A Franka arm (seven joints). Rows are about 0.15 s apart.
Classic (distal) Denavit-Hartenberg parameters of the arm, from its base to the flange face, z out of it. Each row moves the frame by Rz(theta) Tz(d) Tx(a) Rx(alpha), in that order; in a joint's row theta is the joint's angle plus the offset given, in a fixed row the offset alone. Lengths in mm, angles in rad.
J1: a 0  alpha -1.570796  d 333  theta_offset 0
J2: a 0  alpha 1.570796  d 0  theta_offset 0
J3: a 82.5  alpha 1.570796  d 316  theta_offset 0
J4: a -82.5  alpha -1.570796  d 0  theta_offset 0
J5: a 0  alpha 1.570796  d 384  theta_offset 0
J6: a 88  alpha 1.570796  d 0  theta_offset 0
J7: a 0  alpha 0  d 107  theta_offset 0
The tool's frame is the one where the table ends.
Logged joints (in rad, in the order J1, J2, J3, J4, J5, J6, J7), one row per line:
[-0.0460 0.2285 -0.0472 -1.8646 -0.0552 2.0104 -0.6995]
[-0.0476 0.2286 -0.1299 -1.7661 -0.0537 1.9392 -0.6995]
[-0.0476 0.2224 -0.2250 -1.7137 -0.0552 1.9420 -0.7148]
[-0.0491 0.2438 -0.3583 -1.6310 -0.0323 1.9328 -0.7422]
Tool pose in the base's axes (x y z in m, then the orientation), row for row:
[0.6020 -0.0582 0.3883 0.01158 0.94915 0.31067 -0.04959]
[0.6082 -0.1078 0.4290 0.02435 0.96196 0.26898 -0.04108]
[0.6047 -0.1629 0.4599 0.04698 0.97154 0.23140 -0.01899]
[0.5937 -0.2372 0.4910 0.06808 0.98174 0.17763 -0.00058]
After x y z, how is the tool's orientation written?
As a quaternion, w x y z.
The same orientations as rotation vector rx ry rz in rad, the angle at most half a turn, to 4 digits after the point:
[2.9601 0.9689 -0.1547]
[2.9761 0.8322 -0.1271]
[2.9641 0.7060 -0.0579]
[2.9573 0.5351 -0.0017]

